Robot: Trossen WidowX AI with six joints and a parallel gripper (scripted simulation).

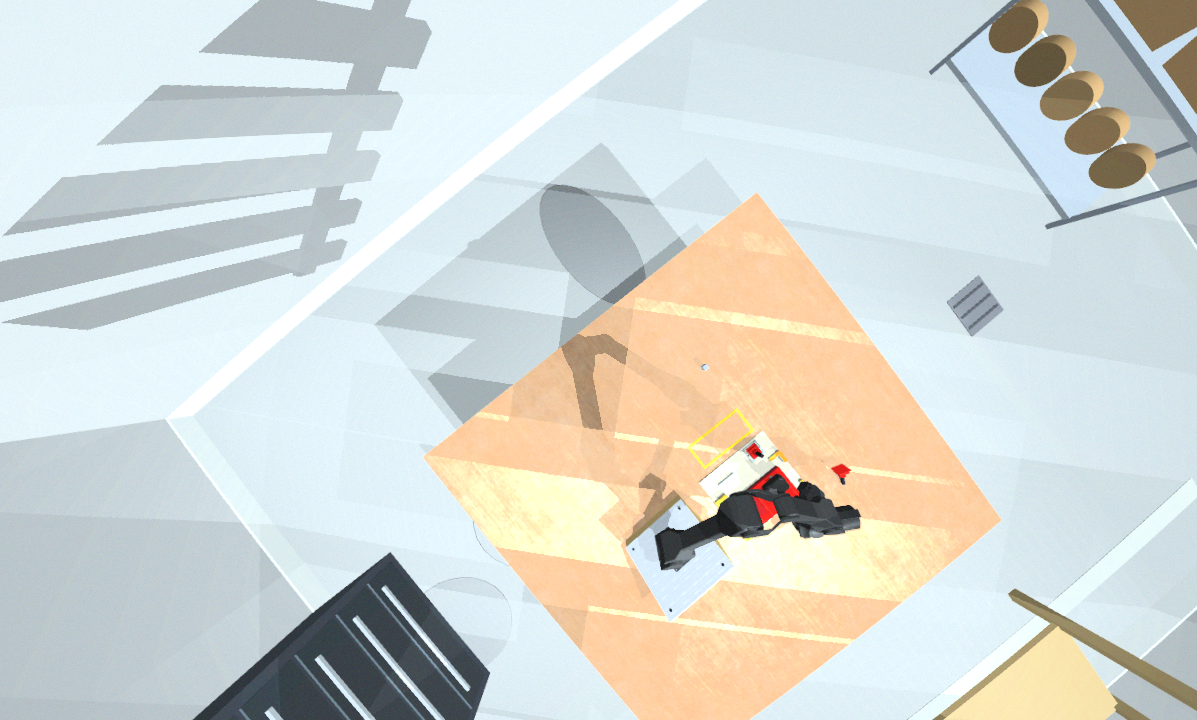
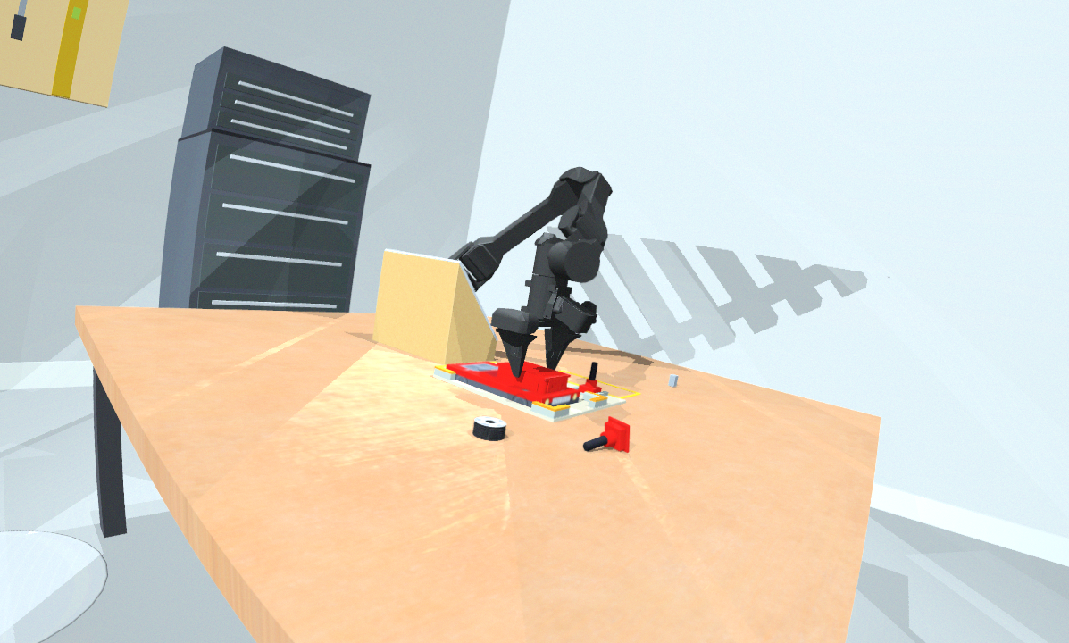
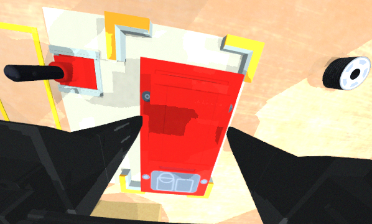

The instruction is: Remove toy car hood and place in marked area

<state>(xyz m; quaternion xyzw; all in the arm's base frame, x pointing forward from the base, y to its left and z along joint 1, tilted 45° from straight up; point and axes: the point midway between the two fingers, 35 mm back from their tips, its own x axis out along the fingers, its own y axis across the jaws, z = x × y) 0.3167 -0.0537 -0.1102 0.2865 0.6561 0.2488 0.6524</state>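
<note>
Right now the baseplate is 20 mm behind my gripper tip, 40 mm to the left of it and 30 mm below it. From my gripper tip the other things lie so: white cube: 100 mm ahead, 420 mm to the left, 30 mm below; then black wheel: 70 mm ahead, 200 mm to the right, 30 mm below; then red hood: right at my gripper tip.
</note>
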